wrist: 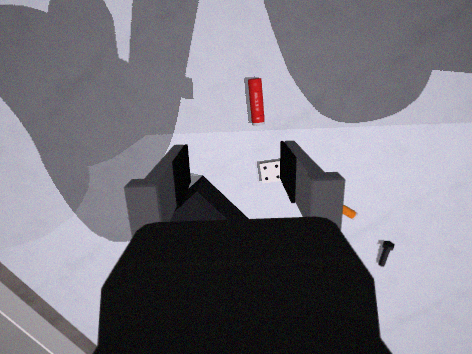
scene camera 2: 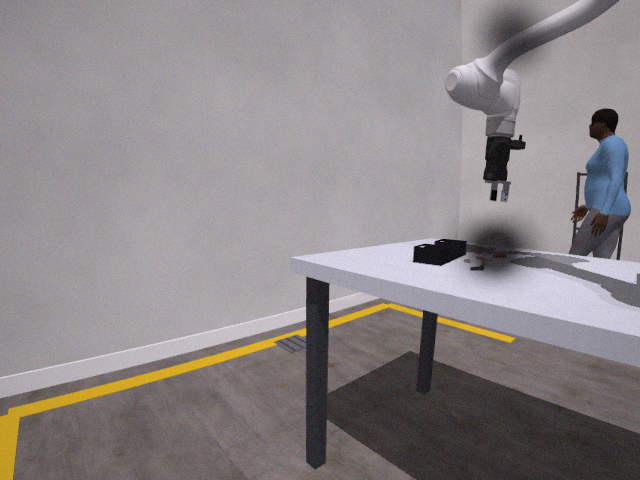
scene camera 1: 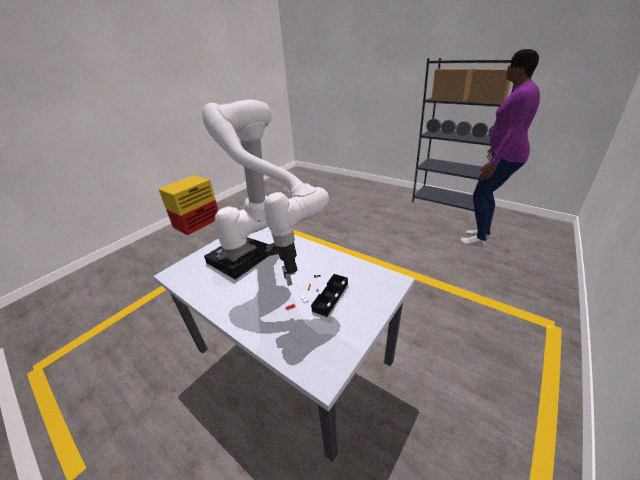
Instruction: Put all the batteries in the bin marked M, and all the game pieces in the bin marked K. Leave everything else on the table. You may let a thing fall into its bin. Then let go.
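Places are measured from the arm's base along level axes (x left, y back, z up), in metres.
Pixels of known places: gripper, fingertip midpoint: [wrist: 234, 161] [scene camera 2: 498, 201] [scene camera 1: 288, 281]; arm's base, link origin: [scene camera 1: 236, 250].
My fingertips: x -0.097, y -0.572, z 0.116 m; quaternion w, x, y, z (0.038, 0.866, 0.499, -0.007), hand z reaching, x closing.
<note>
For each thing: its middle in the pictures, then the offset to it from my fingertips. Level surfaces: height alone.
- red battery, body centre: [wrist: 256, 102] [scene camera 2: 499, 255] [scene camera 1: 290, 306] dx +0.002, dy +0.018, dz -0.176 m
- white domino-like piece with black dots, body centre: [wrist: 281, 169] dx +0.086, dy +0.003, dz -0.180 m
- orange cylinder, body centre: [wrist: 340, 208] [scene camera 1: 309, 286] dx +0.167, dy +0.041, dz -0.178 m
- black bolt, body centre: [wrist: 385, 254] [scene camera 2: 477, 268] [scene camera 1: 317, 275] dx +0.260, dy +0.062, dz -0.178 m
- tiny dark item, body centre: [scene camera 1: 317, 290] dx +0.173, dy -0.011, dz -0.179 m
- table, surface height: dz -0.183 m
A red battery [scene camera 1: 290, 306] [scene camera 2: 499, 255] [wrist: 256, 100] lies on the table. A white domino-like piece with black dots [wrist: 270, 171] is partly hidden by the right finger in the wrist view; small white pieces [scene camera 1: 305, 299] show in scene camera 1. An orange cylinder [scene camera 1: 309, 286] [wrist: 349, 212] lies nearby, its kind unclear. A black bolt [scene camera 1: 316, 275] [scene camera 2: 477, 268] [wrist: 385, 253] lies farther off. The joined black bins [scene camera 1: 321, 311] [scene camera 2: 439, 254] [wrist: 210, 202] stand beside them; their letters are unreadable. My gripper [scene camera 1: 287, 277] [scene camera 2: 498, 196] [wrist: 234, 161] is open and empty, high above the table.
A tiny dark item [scene camera 1: 317, 290] lies between the orange cylinder and the bins. The arm's black base [scene camera 1: 235, 268] stands on the table [scene camera 1: 356, 356]. A person [scene camera 1: 514, 129] [scene camera 2: 610, 175] stands beyond the table, near a shelf rack [scene camera 1: 424, 98]. A yellow and red box [scene camera 1: 188, 204] is left of the arm.
</note>
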